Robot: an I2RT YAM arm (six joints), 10 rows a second.
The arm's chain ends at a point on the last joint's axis. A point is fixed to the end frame.
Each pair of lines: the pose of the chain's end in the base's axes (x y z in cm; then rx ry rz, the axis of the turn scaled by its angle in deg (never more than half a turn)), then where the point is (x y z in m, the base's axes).
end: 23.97 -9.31 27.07 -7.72 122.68 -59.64
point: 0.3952 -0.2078 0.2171
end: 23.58 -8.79 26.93 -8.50 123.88 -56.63
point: 0.3934 -0.1968 0.2099
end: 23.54 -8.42 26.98 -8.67 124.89 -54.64
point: 0.3936 -0.1897 0.2061
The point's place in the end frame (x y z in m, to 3 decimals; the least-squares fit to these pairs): -0.037 -0.005 0.197
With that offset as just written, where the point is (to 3 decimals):
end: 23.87 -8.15 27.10 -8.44 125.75 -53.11
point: 0.397 -0.185 0.204
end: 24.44 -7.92 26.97 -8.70 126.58 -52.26
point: 0.402 -0.181 0.200
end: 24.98 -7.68 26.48 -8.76 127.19 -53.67
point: 0.405 -0.182 0.194
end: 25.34 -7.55 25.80 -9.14 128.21 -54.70
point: 0.406 -0.182 0.185
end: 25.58 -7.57 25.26 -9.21 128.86 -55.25
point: 0.407 -0.184 0.178
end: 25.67 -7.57 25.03 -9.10 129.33 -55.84
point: 0.407 -0.185 0.175
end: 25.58 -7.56 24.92 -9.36 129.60 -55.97
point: 0.405 -0.185 0.173
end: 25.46 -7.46 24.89 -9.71 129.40 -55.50
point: 0.405 -0.183 0.173
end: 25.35 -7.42 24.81 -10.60 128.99 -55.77
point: 0.405 -0.181 0.173
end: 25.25 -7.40 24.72 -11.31 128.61 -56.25
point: 0.405 -0.181 0.173
